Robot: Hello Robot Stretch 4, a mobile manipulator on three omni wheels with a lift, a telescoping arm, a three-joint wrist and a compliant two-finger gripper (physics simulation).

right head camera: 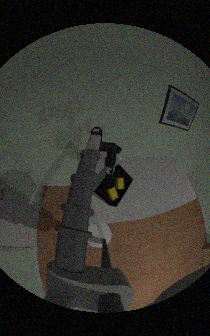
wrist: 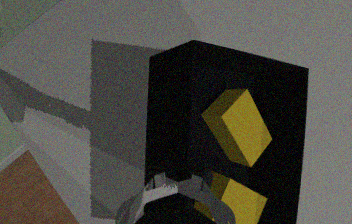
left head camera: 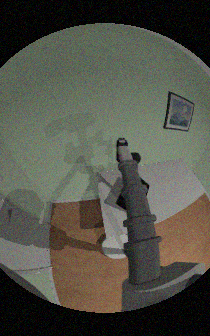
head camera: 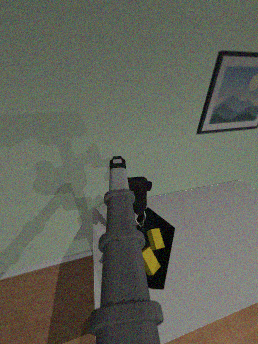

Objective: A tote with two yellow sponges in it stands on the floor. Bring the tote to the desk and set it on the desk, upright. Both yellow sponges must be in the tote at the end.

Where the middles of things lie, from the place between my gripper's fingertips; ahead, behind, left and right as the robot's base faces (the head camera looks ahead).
The black tote (head camera: 153, 221) lies 4 cm behind my hand, 5 cm to the right of it and 5 cm below it. From my hand the other things lie so: framed picture (right head camera: 178, 110) (53 cm ahead, 77 cm to the right, 58 cm above).
